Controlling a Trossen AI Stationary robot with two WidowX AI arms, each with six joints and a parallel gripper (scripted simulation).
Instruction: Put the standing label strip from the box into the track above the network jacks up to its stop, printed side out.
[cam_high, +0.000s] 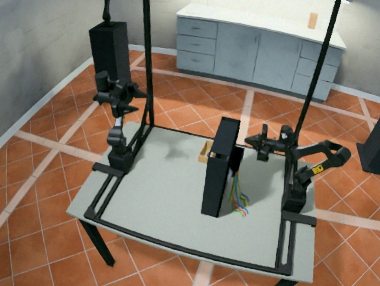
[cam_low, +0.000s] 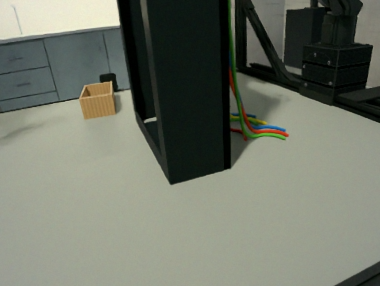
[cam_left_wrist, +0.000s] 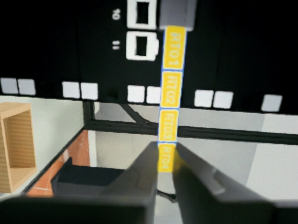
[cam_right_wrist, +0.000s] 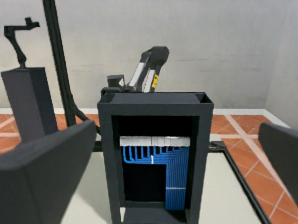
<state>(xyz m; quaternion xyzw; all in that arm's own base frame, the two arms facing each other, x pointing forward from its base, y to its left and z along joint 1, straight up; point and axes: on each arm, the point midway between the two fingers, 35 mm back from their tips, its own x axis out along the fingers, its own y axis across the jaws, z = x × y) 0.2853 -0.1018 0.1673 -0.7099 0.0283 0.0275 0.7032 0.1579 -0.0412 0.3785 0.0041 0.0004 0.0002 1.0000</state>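
Right now the yellow label strip is 30 mm ahead of my left hand and 30 mm to the right of it. From my left hand the other things lie so: small box 130 mm behind, 210 mm to the right, 270 mm below.
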